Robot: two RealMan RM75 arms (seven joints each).
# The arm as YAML. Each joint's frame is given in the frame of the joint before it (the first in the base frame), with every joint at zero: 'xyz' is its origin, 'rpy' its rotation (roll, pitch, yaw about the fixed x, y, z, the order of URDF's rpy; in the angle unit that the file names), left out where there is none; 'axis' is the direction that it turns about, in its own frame. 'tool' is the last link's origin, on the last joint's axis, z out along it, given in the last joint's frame.
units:
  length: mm
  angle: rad
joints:
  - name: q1
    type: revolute
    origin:
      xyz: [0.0, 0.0, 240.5]
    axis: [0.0, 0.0, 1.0]
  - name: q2
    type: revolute
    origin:
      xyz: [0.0, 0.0, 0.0]
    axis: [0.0, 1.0, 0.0]
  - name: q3
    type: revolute
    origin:
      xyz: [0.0, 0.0, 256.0]
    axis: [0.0, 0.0, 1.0]
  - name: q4
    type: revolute
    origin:
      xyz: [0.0, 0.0, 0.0]
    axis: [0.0, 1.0, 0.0]
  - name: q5
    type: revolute
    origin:
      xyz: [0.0, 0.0, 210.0]
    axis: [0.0, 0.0, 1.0]
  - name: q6
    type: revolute
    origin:
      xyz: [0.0, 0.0, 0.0]
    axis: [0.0, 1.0, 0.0]
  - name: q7
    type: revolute
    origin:
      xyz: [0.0, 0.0, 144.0]
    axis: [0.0, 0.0, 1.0]
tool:
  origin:
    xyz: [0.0, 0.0, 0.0]
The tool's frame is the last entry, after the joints.
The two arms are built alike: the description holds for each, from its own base.
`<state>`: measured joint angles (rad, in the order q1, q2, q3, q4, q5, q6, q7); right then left.
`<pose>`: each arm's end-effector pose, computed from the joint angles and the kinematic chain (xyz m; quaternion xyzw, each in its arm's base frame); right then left.
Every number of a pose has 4 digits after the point. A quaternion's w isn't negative.
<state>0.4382 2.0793 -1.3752 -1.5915 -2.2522 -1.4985 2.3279 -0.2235 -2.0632 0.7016 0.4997 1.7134 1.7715 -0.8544</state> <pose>0.1395 0.3301 0.0162 -0.9682 0.1993 -0.0043 0.1510 -0.3142 0.2267 0.0069 -0.8994 -0.1211 -0.3583 0.2193</pose>
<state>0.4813 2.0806 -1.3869 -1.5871 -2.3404 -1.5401 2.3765 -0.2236 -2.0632 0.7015 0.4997 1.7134 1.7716 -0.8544</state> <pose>0.1389 0.3335 0.0142 -0.9655 0.2049 -0.0482 0.1532 -0.3142 0.2267 0.0069 -0.8994 -0.1210 -0.3583 0.2193</pose>
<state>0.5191 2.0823 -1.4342 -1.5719 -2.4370 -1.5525 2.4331 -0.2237 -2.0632 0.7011 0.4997 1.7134 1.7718 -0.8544</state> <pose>0.1389 0.3367 0.0063 -0.9600 0.2083 -0.0965 0.1602 -0.3142 0.2267 0.0070 -0.8993 -0.1209 -0.3584 0.2194</pose>
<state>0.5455 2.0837 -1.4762 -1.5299 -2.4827 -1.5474 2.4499 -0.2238 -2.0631 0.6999 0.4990 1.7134 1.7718 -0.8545</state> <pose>0.1413 0.3384 -0.0045 -0.9578 0.2059 -0.1273 0.1547 -0.3143 0.2268 0.0071 -0.8991 -0.1213 -0.3587 0.2198</pose>
